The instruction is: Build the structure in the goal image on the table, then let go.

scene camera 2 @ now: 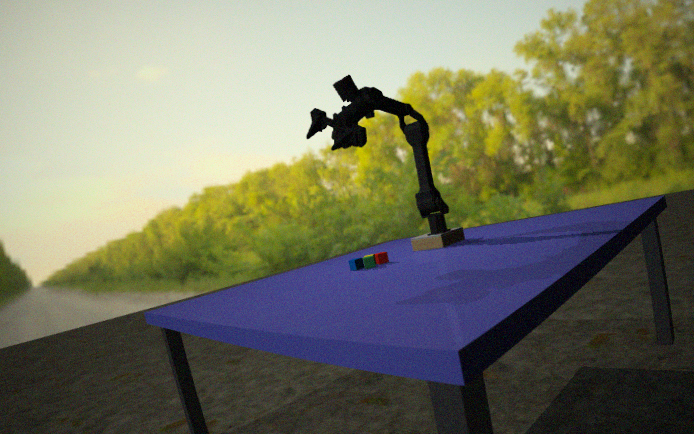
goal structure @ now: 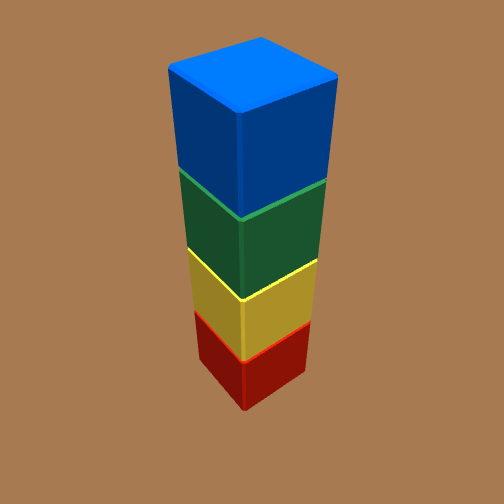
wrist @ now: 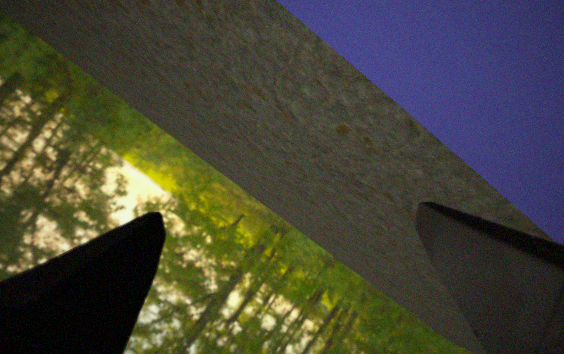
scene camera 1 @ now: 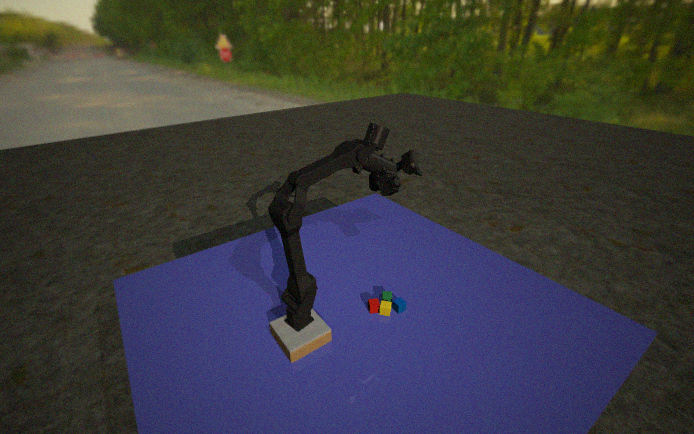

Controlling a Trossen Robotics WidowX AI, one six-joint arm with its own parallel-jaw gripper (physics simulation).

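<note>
Four small cubes sit close together on the blue table [scene camera 1: 475, 327] [scene camera 2: 307, 307]. In scene camera 1, the red cube [scene camera 1: 373, 306] is at the left, the yellow cube [scene camera 1: 385, 308] is in front of the green cube [scene camera 1: 387, 295], and the blue cube [scene camera 1: 399, 305] is at the right. In scene camera 2, the blue cube [scene camera 2: 355, 264], green cube [scene camera 2: 369, 262] and red cube [scene camera 2: 382, 257] show side by side; the yellow one is mostly hidden. Whether they touch is unclear. My gripper [scene camera 1: 408, 183] [scene camera 2: 320, 142] [wrist: 292, 219] is open and empty, high above the table, away from the cubes.
The arm stands on a wooden base block [scene camera 1: 311, 341] [scene camera 2: 438, 240], with the cubes a short way from it. The arm casts shadows on the table. The wrist view shows the table edge, dark ground and trees.
</note>
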